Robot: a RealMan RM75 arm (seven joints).
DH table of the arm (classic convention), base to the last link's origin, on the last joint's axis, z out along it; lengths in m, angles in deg. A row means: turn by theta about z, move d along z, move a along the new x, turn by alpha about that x. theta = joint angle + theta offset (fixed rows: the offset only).
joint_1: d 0.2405, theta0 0, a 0, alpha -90
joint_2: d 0, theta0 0, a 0, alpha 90
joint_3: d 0.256, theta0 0, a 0, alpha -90
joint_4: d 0, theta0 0, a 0, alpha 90
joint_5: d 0.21, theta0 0, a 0, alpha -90
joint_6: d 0, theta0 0, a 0, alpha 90
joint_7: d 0.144, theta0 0, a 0, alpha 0
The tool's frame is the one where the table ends.
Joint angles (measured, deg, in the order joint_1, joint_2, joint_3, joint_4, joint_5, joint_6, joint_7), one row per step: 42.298 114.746 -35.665 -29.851 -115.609 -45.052 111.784; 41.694 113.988 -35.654 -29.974 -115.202 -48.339 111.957; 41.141 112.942 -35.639 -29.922 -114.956 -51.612 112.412; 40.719 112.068 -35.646 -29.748 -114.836 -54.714 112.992; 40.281 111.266 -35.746 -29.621 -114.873 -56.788 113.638; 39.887 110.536 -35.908 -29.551 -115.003 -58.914 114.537; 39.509 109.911 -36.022 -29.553 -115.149 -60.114 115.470; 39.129 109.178 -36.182 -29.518 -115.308 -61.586 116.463; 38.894 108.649 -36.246 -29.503 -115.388 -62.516 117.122
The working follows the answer.
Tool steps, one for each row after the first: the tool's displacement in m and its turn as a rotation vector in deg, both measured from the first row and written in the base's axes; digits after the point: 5 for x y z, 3 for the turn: 0.00015 -0.00427 0.00293 -1.566 1.289 1.123; 0.00113 -0.00843 0.00766 -3.144 2.511 2.019; 0.00129 -0.01276 0.01053 -4.897 3.816 2.796; 0.00320 -0.01632 0.01403 -6.081 4.573 2.990; 0.00447 -0.02002 0.01689 -7.434 5.451 3.103; 0.00687 -0.02256 0.02041 -8.105 6.015 2.730; 0.00911 -0.02548 0.02426 -8.992 6.631 2.417; 0.01060 -0.02718 0.02741 -9.475 7.022 2.186
Tool pose at each row, in the base's axes (x y z in m, rotation vector in deg; rounded; the steps above come from the unrounded poses): 0.28500 0.45245 0.04862 -108.973 71.137 33.270; 0.28515 0.44819 0.05155 -110.986 71.753 34.362; 0.28613 0.44402 0.05628 -112.850 72.527 35.266; 0.28629 0.43969 0.05914 -114.768 73.544 36.105; 0.28820 0.43613 0.06265 -115.834 74.456 36.366; 0.28947 0.43243 0.06550 -116.967 75.608 36.619; 0.29186 0.42989 0.06902 -117.199 76.662 36.645; 0.29411 0.42697 0.07288 -117.645 77.807 36.639; 0.29560 0.42527 0.07603 -117.836 78.524 36.661

